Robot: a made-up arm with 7 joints. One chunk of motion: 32 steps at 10 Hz.
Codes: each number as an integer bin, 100 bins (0 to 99) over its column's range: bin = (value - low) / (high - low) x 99, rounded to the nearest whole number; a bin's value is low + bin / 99 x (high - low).
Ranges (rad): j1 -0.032..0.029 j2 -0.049..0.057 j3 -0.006..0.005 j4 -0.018..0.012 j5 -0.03..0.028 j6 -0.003..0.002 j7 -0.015..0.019
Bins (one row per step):
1: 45 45 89 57 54 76 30
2: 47 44 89 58 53 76 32
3: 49 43 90 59 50 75 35
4: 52 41 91 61 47 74 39
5: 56 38 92 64 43 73 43
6: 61 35 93 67 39 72 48
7: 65 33 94 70 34 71 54
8: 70 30 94 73 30 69 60
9: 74 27 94 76 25 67 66
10: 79 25 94 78 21 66 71
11: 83 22 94 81 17 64 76
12: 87 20 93 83 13 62 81
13: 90 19 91 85 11 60 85
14: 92 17 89 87 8 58 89
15: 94 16 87 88 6 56 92
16: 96 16 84 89 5 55 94
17: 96 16 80 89 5 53 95
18: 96 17 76 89 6 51 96
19: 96 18 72 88 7 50 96
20: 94 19 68 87 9 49 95
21: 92 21 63 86 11 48 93
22: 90 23 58 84 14 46 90
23: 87 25 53 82 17 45 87
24: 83 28 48 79 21 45 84
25: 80 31 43 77 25 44 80
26: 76 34 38 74 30 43 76
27: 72 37 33 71 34 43 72
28: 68 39 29 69 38 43 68
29: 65 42 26 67 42 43 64
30: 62 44 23 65 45 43 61
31: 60 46 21 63 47 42 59
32: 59 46 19 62 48 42 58
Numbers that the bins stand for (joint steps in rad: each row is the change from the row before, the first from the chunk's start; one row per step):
1: -0.00427 -0.00082 0.00389 -0.00073 0.00164 0.00084 -0.00470
2: -0.00304 -0.00189 0.00389 -0.00042 0.00105 0.00084 -0.00401
3: -0.00181 -0.00296 0.00400 -0.00012 -0.00071 0.00079 -0.00298
4: 0.00004 -0.00510 0.00411 0.00048 -0.00246 0.00074 -0.00161
5: 0.00251 -0.00831 0.00422 0.00139 -0.00481 0.00069 -0.00023
6: 0.00559 -0.01153 0.00433 0.00230 -0.00715 0.00064 0.00148
7: 0.00805 -0.01367 0.00444 0.00321 -0.01008 0.00059 0.00355
8: 0.01113 -0.01688 0.00444 0.00412 -0.01242 0.00048 0.00561
9: 0.01360 -0.02009 0.00444 0.00503 -0.01535 0.00038 0.00767
10: 0.01668 -0.02223 0.00444 0.00564 -0.01770 0.00033 0.00938
11: 0.01914 -0.02544 0.00444 0.00655 -0.02004 0.00023 0.01110
12: 0.02161 -0.02759 0.00433 0.00715 -0.02238 0.00013 0.01282
13: 0.02345 -0.02866 0.00411 0.00776 -0.02356 0.00003 0.01419
14: 0.02469 -0.03080 0.00389 0.00836 -0.02531 -0.00007 0.01557
15: 0.02592 -0.03187 0.00367 0.00867 -0.02648 -0.00017 0.01660
16: 0.02715 -0.03187 0.00333 0.00897 -0.02707 -0.00022 0.01728
17: 0.02715 -0.03187 0.00289 0.00897 -0.02707 -0.00032 0.01763
18: 0.02715 -0.03080 0.00244 0.00897 -0.02648 -0.00042 0.01797
19: 0.02715 -0.02973 0.00200 0.00867 -0.02590 -0.00047 0.01797
20: 0.02592 -0.02866 0.00156 0.00836 -0.02473 -0.00053 0.01763
21: 0.02469 -0.02652 0.00100 0.00806 -0.02356 -0.00058 0.01694
22: 0.02345 -0.02437 0.00044 0.00745 -0.02180 -0.00068 0.01591
23: 0.02161 -0.02223 -0.00011 0.00685 -0.02004 -0.00073 0.01488
24: 0.01914 -0.01902 -0.00067 0.00594 -0.01770 -0.00073 0.01385
25: 0.01729 -0.01581 -0.00122 0.00533 -0.01535 -0.00078 0.01247
26: 0.01483 -0.01260 -0.00178 0.00442 -0.01242 -0.00083 0.01110
27: 0.01236 -0.00938 -0.00233 0.00352 -0.01008 -0.00083 0.00973
28: 0.00990 -0.00724 -0.00278 0.00291 -0.00774 -0.00083 0.00835
29: 0.00805 -0.00403 -0.00311 0.00230 -0.00539 -0.00083 0.00698
30: 0.00620 -0.00189 -0.00344 0.00170 -0.00364 -0.00083 0.00595
31: 0.00497 0.00025 -0.00367 0.00109 -0.00246 -0.00088 0.00526
32: 0.00435 0.00025 -0.00389 0.00079 -0.00188 -0.00088 0.00492

